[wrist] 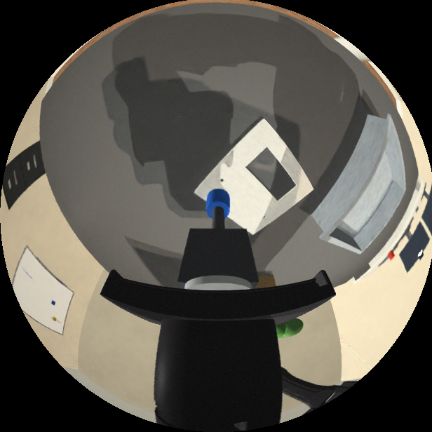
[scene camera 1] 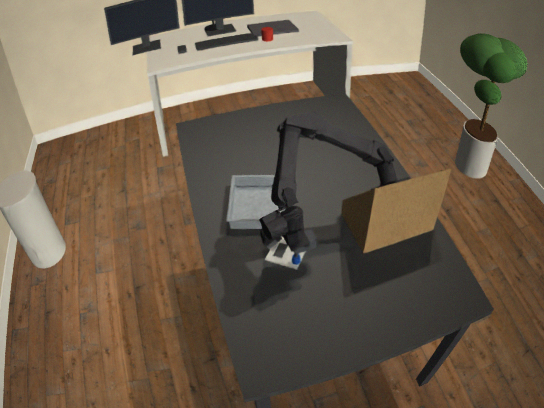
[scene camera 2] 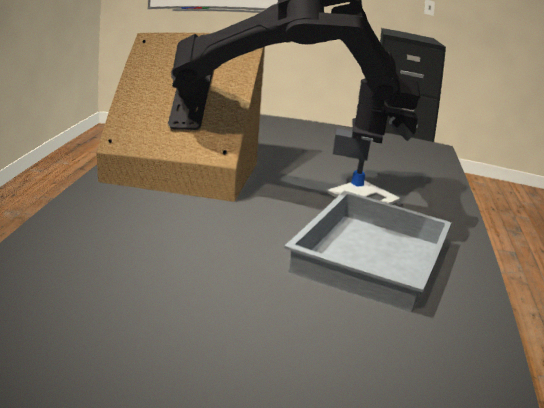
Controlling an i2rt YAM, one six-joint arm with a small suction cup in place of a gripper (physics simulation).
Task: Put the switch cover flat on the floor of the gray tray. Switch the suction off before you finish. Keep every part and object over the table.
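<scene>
The switch cover (scene camera 1: 286, 262) (scene camera 2: 370, 190) (wrist: 240, 202) is a thin white plate with a rectangular opening and small screw holes. It lies about level, at or very near the table, beside the gray tray (scene camera 1: 231, 201) (scene camera 2: 357, 268) (wrist: 346, 185). My blue suction cup (scene camera 1: 296, 260) (scene camera 2: 358, 183) (wrist: 218, 192) touches its top near one corner, away from the opening, and is shut on the cover. Any small gap under the cover is hard to tell. The tray's visible floor holds no part; the arm hides part of the tray in scene camera 1.
A wooden wedge block (scene camera 1: 407, 212) (scene camera 2: 132, 100) carries the arm's base on its sloped face. The tray's raised walls stand close to the cover. The dark table's (scene camera 1: 300, 340) (scene camera 2: 175, 325) long edge runs beyond the cover and tray. A white desk (scene camera 1: 185, 60) stands behind.
</scene>
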